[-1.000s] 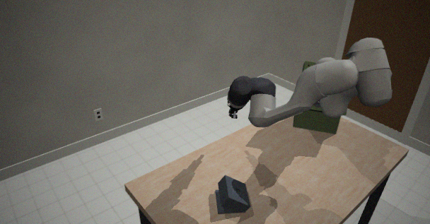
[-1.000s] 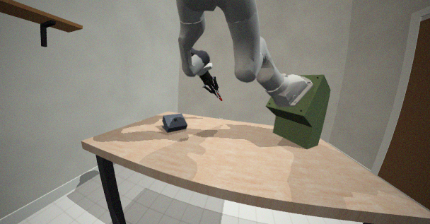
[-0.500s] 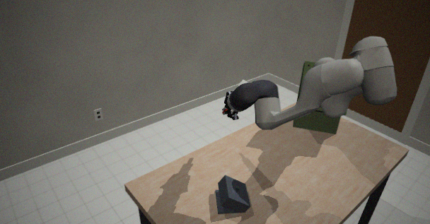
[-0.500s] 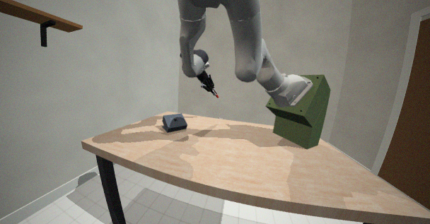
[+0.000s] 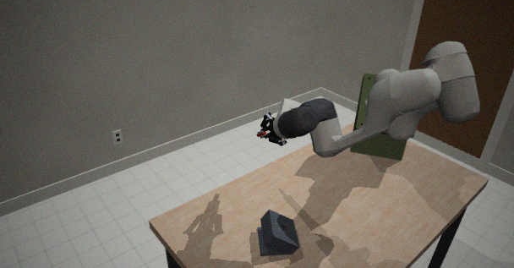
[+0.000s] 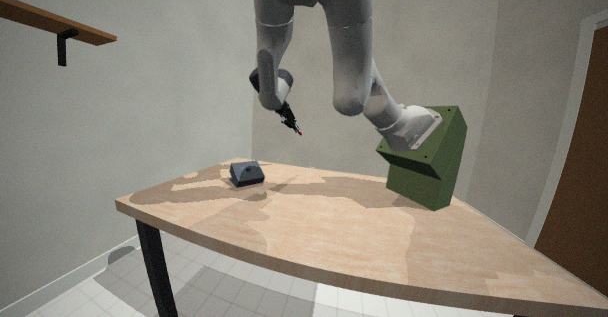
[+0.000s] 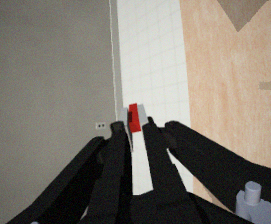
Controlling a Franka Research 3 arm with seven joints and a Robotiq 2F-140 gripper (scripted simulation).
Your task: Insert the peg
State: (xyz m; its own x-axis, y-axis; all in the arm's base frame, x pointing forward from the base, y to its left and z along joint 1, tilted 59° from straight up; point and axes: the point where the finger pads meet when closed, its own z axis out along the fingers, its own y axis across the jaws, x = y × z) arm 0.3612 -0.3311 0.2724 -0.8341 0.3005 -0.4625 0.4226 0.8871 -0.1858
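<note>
My gripper is now 30 mm to the left of the peg, 20 mm above it and 10 mm past it.
</note>
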